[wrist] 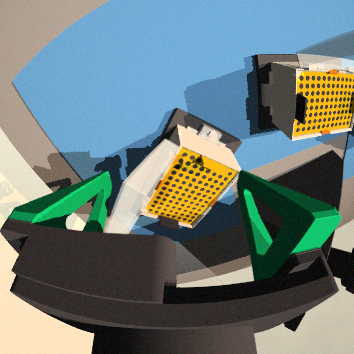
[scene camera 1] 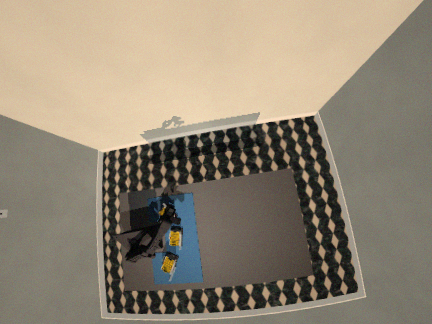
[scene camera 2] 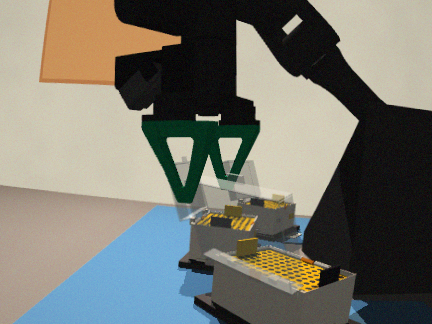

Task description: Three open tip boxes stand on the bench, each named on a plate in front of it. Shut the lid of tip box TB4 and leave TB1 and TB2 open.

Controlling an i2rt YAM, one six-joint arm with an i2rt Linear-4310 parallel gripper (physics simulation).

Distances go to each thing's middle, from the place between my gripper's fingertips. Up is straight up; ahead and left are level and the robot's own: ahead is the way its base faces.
I see the yellow rack [wrist: 192,181] 8 cm behind my hand and 6 cm below it.
